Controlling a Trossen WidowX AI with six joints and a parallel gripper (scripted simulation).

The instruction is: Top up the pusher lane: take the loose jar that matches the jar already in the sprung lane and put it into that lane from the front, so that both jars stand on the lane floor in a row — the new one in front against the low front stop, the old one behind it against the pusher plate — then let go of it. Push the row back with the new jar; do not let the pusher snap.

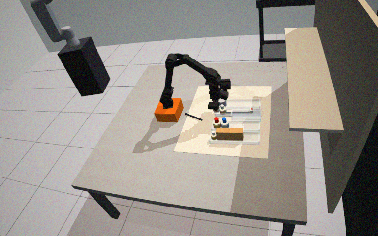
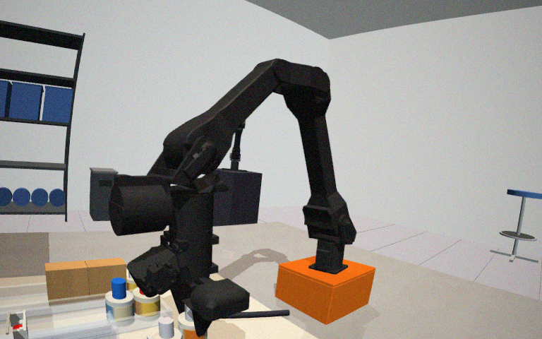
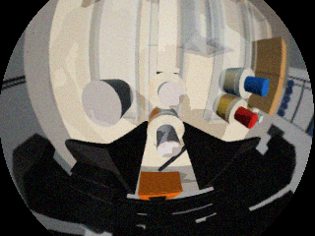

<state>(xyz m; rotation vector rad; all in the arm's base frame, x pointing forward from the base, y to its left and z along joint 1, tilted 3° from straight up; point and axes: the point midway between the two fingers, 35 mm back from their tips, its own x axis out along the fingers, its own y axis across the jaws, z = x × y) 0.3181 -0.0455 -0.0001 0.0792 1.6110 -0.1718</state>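
Right now the grey-topped cylinder is 4 cm ahead of my gripper tip, 7 cm to the left of it and 2 cm below it. Round my gripper tip: black rod: 16 cm behind, 1 cm to the right, 4 cm below; then clear sprung lane: 16 cm ahead, 5 cm to the right, 3 cm below; then small jar: 2 cm behind, 22 cm to the right, 1 cm below.
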